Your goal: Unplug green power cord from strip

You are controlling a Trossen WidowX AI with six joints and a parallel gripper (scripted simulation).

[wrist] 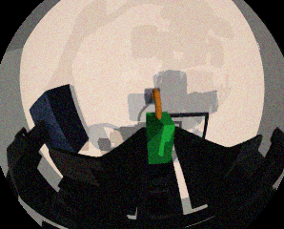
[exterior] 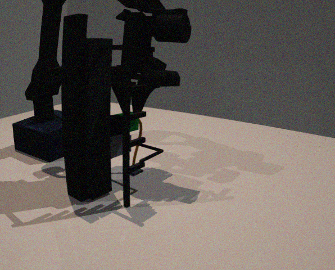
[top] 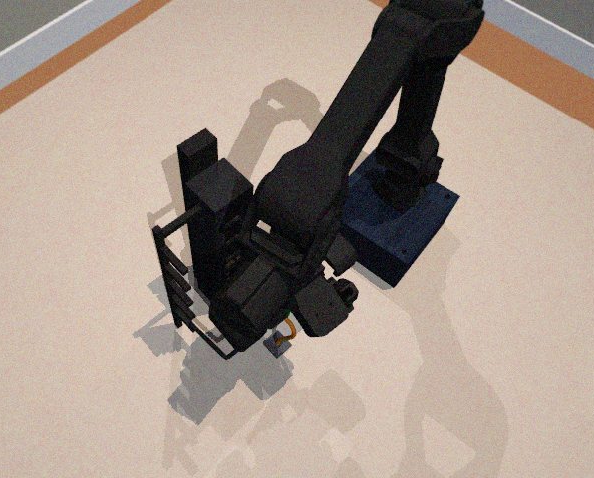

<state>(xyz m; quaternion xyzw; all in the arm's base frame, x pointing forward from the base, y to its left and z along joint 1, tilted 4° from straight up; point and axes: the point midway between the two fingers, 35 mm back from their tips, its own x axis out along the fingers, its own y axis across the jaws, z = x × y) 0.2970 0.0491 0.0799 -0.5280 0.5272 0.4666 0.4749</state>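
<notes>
Now: the green plug 30 mm to the right of my gripper tip.
</notes>
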